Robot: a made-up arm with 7 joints. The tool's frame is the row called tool.
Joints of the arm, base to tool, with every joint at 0 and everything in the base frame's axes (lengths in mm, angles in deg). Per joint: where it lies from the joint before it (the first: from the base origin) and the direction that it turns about. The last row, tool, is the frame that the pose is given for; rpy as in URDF.
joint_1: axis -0.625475 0.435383 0.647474 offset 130 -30 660
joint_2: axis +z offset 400 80 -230
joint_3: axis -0.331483 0.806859 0.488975 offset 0 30 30
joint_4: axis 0.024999 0.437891 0.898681 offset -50 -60 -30
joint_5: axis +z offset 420 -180 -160
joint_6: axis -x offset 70 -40 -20
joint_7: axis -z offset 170 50 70
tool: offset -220 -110 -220 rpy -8.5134 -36.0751 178.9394
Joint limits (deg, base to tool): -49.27..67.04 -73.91..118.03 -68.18..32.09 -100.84..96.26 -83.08..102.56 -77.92..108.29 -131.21..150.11
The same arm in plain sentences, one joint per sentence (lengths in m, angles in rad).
The arm has seven revolute joints in a row. What follows holds with every joint at zero, and every direction is one of the base frame's. The first joint lies 0.1300 m along +x and 0.0300 m along -y and 0.6600 m along +z from the base frame's origin and turns about the direction (-0.625475, 0.435383, 0.647474), from -0.8599 to 1.1701 rad. The second joint lies 0.4000 m along +x and 0.0800 m along +y and 0.2300 m along -z from the first joint and turns about +z, from -1.2900 to 2.0600 rad. The third joint lies 0.0300 m along +y and 0.0300 m along +z from the second joint and turns about the direction (-0.331483, 0.806859, 0.488975), from -1.1900 to 0.5601 rad. The fourth joint lies 0.0500 m along -x and 0.0600 m along -y and 0.0300 m along -z from the third joint and turns about the direction (0.024999, 0.437891, 0.898681), from -1.7600 to 1.6801 rad. The fifth joint lies 0.4200 m along +x and 0.1800 m along -y and 0.1600 m along -z from the fourth joint and turns about +z, from -1.4500 to 1.7900 rad. The sixth joint lies 0.0700 m along +x and 0.0400 m along -y and 0.0200 m along -z from the fifth joint and turns about -x, from -1.3600 to 1.8900 rad. The seventh joint lies 0.1700 m along +x and 0.0500 m along +y and 0.0700 m along +z from the sixth joint and turns about -z, from -2.2900 to 2.6199 rad. The tool frame, which is the frame that the pose is given for, lies 0.2200 m along -x and 0.1100 m along -y and 0.2200 m along -z from the seventh joint; its axes are the base frame's turned by roll -0.1486, pitch -0.6296 and yaw 3.1231 rad (as in URDF: about the fixed x, then y, then z).
